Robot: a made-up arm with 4 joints. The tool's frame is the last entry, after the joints.
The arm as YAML. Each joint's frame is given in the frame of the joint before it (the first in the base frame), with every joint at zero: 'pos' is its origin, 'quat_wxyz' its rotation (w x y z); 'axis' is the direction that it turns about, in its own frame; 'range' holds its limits. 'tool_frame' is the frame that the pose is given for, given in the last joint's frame.
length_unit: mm
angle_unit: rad
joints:
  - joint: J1
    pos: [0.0, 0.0, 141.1]
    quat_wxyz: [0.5, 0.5, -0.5, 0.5]
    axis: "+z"
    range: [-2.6, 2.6]
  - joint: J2
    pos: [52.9, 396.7, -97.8]
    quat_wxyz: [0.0, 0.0, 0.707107, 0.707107]
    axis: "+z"
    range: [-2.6, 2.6]
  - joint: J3
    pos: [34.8, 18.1, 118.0]
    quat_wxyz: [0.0, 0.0, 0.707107, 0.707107]
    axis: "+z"
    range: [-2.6, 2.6]
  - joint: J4
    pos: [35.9, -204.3, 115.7]
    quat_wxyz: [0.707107, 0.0, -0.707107, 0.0]
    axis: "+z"
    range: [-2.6, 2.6]
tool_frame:
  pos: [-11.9, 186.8, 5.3]
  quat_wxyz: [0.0, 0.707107, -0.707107, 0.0]
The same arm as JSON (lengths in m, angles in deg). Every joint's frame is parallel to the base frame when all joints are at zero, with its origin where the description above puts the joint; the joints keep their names.
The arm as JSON. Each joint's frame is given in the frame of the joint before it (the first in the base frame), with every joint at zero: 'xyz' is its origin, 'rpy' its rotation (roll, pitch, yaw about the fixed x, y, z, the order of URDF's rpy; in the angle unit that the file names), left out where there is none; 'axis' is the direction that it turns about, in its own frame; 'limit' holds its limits. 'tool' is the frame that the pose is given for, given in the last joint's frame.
{"units": {"length": "m", "angle": "deg"}, "joints": [
  {"name": "J1", "type": "revolute", "origin": {"xyz": [0.0, 0.0, 0.1411]}, "axis": "-y", "limit": {"lower": -148.97, "upper": 148.97}},
  {"name": "J2", "type": "revolute", "origin": {"xyz": [-0.3967, 0.0978, 0.0529]}, "axis": "-x", "limit": {"lower": -148.97, "upper": 148.97}},
  {"name": "J3", "type": "revolute", "origin": {"xyz": [-0.118, -0.0181, -0.0348]}, "axis": "-y", "limit": {"lower": -148.97, "upper": 148.97}},
  {"name": "J4", "type": "revolute", "origin": {"xyz": [0.2043, -0.1157, 0.0359]}, "axis": "-z", "limit": {"lower": -148.97, "upper": 148.97}}
], "tool": {"origin": {"xyz": [-0.1868, 0.0119, -0.0053]}}}

